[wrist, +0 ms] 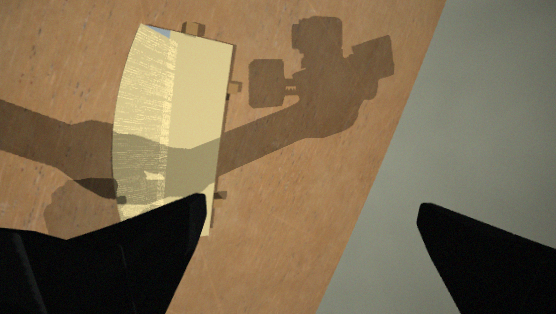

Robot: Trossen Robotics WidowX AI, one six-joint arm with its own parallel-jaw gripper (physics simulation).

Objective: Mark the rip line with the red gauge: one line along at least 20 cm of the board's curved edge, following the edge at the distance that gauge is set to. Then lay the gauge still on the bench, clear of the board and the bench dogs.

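Frame: origin at the arm's base, x ahead, y left, z up, level; millimetres.
Where they show: gripper, between the fingertips: [312,209].
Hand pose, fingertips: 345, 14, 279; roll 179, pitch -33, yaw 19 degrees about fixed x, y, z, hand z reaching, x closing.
After its pixels a point has its place, as x, y, z.
The pale board [196,95] {373, 40, -27} lies on the bench [280,200] {587, -106, -47}, left of centre in the wrist view, with its curved edge facing left and its straight edge facing right. Its lower end is partly hidden behind the left finger. A fine streaky texture covers the part of the board near the curved edge; I cannot tell a single marked line in it. My gripper [312,209] {345, 14, 279} is open and empty, high above the bench, its left finger over the board's lower end and its right finger over the grey area. The red gauge does not show in the wrist view.
Small wooden bench dogs stand at the board's top end [193,28] {344, 121, -23} and along its straight edge, one upper [235,87] {422, 68, -22} and one lower [220,196] {453, -104, -30}. The bench's edge runs diagonally at the right, with a grey surface [475,110] beyond. Arm shadows cross the bench and board.
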